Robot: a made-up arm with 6 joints. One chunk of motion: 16 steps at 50 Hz.
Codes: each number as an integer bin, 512 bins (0 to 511) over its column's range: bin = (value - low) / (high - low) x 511, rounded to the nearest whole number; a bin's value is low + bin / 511 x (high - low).
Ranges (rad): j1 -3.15..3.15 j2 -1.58..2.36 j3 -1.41..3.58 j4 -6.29..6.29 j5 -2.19..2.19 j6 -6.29..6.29
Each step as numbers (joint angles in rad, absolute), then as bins.
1 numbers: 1.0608 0.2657 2.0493 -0.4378 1.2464 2.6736
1 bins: 342 239 354 238 401 364
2 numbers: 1.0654 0.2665 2.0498 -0.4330 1.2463 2.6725
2 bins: 342 239 354 238 401 364
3 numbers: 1.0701 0.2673 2.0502 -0.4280 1.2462 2.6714
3 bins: 342 240 354 238 401 364
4 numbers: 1.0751 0.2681 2.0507 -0.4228 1.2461 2.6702
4 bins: 343 240 354 238 401 364
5 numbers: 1.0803 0.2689 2.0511 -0.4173 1.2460 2.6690
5 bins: 343 240 354 239 401 364
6 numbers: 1.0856 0.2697 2.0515 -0.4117 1.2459 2.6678
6 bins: 344 240 354 239 401 364
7 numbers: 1.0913 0.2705 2.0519 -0.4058 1.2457 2.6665
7 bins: 344 240 355 239 401 364
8 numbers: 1.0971 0.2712 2.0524 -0.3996 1.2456 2.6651
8 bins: 344 240 355 239 401 364
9 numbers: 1.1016 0.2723 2.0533 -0.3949 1.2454 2.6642
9 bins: 345 240 355 239 401 364
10 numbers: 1.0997 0.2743 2.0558 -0.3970 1.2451 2.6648
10 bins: 345 240 355 239 401 364
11 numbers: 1.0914 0.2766 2.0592 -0.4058 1.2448 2.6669
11 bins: 344 241 355 239 401 364
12 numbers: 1.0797 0.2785 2.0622 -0.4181 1.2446 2.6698
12 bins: 343 241 356 239 401 364
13 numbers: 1.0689 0.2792 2.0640 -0.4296 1.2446 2.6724
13 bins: 342 241 356 238 401 364
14 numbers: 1.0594 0.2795 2.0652 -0.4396 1.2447 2.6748
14 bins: 341 241 356 238 401 364
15 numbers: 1.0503 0.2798 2.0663 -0.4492 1.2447 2.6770
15 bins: 341 241 356 237 401 364
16 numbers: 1.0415 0.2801 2.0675 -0.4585 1.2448 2.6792
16 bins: 340 241 356 237 401 364
